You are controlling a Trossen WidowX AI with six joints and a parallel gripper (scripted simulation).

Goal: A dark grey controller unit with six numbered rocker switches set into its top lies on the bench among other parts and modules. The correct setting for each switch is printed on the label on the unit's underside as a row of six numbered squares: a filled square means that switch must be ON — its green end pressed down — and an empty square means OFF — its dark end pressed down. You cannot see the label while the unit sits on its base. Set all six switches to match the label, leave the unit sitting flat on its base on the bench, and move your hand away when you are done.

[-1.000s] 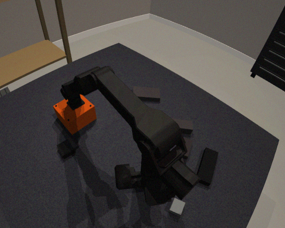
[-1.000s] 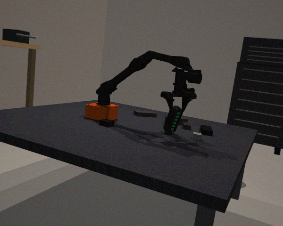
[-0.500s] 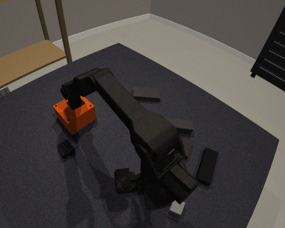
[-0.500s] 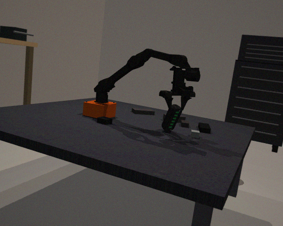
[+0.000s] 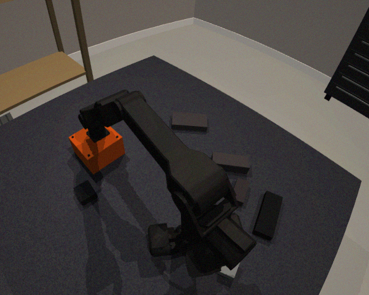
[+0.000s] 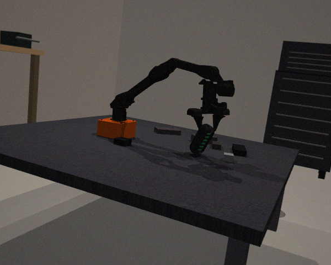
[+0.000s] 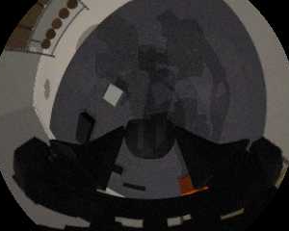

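Now: the light grey cube 90 mm ahead of my gripper tip, 60 mm to the left of it and 100 mm below it. Also, from my gripper tip: long black block (80 mm ahead, 270 mm to the left, 110 mm below); black cube (360 mm behind, 100 mm to the right, 110 mm below).
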